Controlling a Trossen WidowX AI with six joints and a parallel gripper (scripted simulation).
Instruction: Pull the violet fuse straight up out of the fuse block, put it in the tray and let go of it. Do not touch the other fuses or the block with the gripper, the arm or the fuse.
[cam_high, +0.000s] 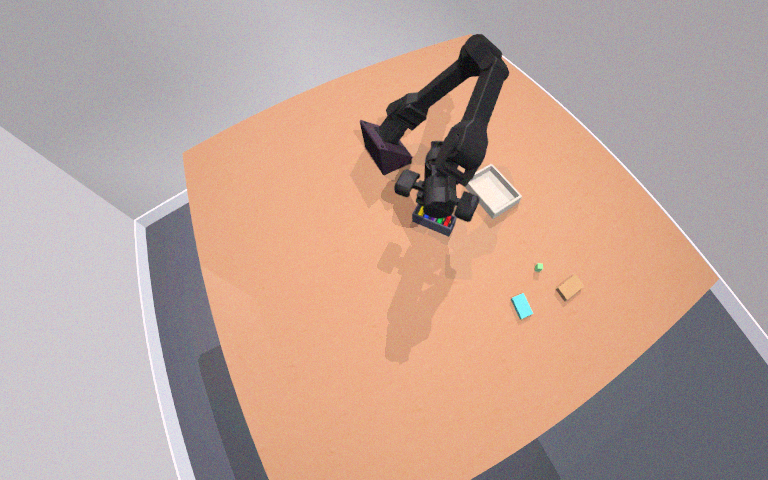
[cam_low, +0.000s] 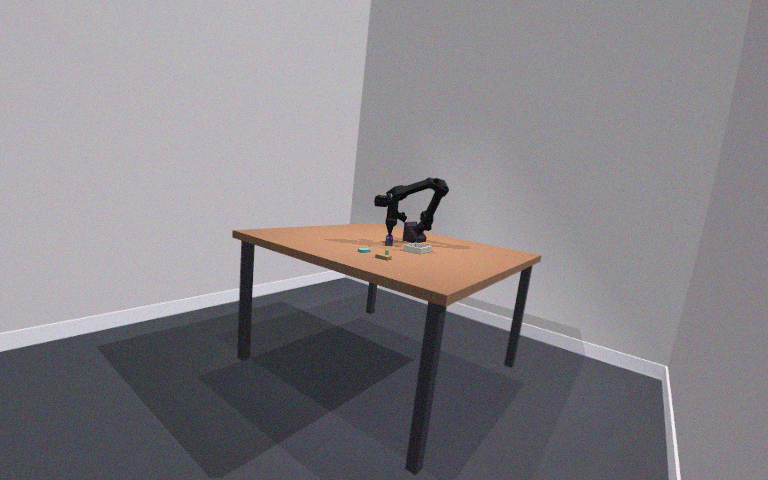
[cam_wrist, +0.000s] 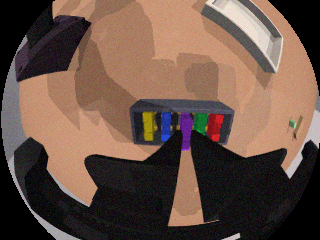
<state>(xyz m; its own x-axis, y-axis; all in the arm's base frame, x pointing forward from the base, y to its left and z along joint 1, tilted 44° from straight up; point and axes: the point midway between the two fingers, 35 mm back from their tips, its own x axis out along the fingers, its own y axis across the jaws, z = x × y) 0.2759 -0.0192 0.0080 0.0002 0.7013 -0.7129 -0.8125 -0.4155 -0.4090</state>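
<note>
Right now my gripper tip is 190 mm to the right of the white tray and 50 mm above it. The rest, counted from my gripper tip: cyan block (300 mm ahead, 70 mm to the left, 40 mm below); violet fuse (10 mm below); small green cube (240 mm ahead, 170 mm to the left, 40 mm below).
</note>
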